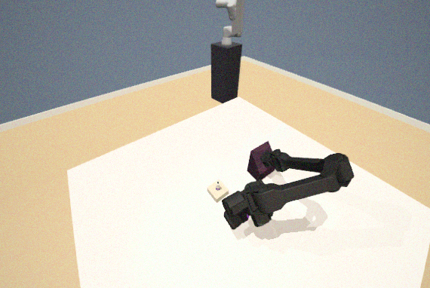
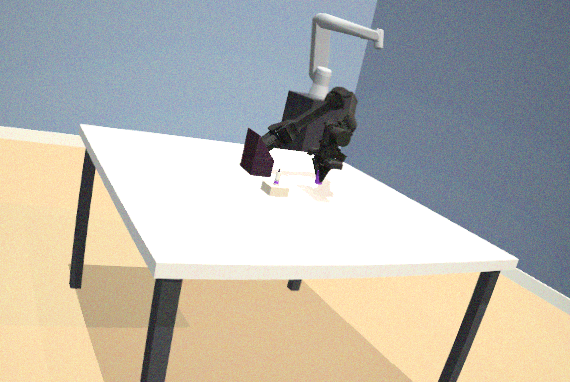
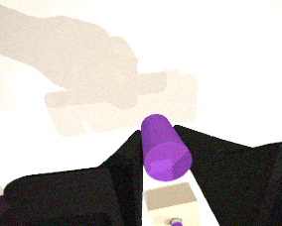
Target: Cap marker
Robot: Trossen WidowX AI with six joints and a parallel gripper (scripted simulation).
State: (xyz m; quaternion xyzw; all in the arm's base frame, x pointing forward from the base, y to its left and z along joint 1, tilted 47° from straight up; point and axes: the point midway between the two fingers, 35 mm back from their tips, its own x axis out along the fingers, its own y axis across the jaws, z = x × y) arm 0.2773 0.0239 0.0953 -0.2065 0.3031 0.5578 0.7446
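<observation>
The cream holder block lies 170 mm to the right of my gripper tip, 50 mm below it and 20 mm behind it. From my gripper tip the other things lie so: purple cap: 10 mm above.
</observation>
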